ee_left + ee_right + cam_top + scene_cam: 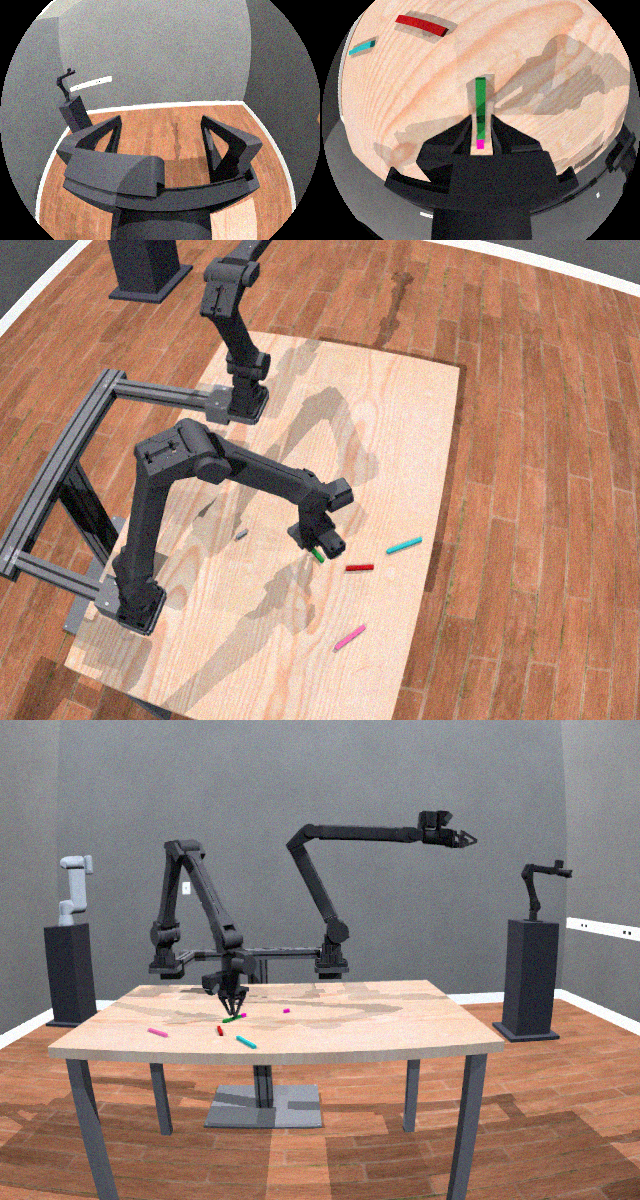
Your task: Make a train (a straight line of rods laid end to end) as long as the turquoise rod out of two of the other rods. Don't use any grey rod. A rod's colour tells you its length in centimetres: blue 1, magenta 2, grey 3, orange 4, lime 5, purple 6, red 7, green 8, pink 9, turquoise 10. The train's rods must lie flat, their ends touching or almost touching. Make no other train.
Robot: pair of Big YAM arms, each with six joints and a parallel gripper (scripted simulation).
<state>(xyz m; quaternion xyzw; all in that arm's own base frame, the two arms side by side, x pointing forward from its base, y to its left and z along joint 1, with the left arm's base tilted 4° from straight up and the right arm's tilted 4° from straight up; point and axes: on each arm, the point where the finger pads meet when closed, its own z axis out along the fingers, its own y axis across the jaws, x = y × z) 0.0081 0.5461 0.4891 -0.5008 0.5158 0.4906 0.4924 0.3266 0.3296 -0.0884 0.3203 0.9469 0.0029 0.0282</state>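
Now: the green rod 20 mm below my right hand. The rest, counted from my right hand: red rod (130 mm ahead, 10 mm to the right, 20 mm below); turquoise rod (220 mm ahead, 80 mm to the left, 20 mm below); grey rod (190 mm behind, 20 mm to the right, 20 mm below).
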